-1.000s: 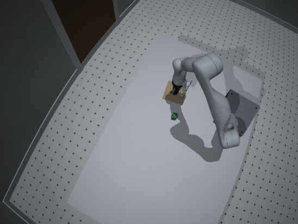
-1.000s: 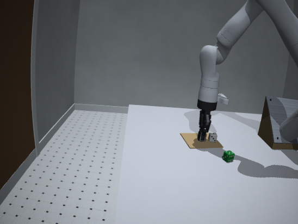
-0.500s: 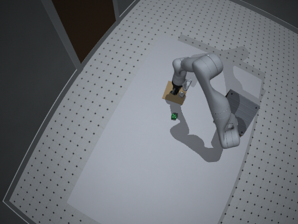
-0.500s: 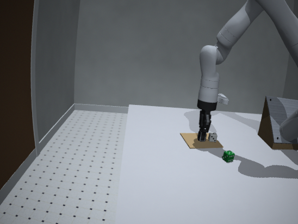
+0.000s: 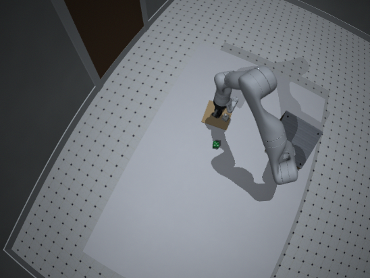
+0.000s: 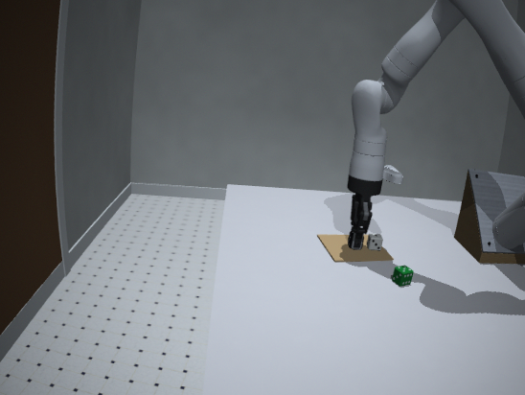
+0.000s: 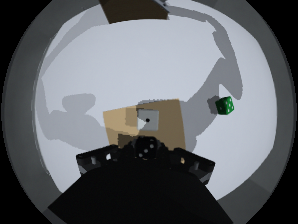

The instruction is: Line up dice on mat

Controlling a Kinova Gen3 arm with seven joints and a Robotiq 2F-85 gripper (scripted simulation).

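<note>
My gripper is now right at the black die. Also, from my hand: green die: 160 mm to the left, 70 mm behind, 10 mm below; then white die: 50 mm behind, 10 mm below; then tan mat: 20 mm below.
</note>
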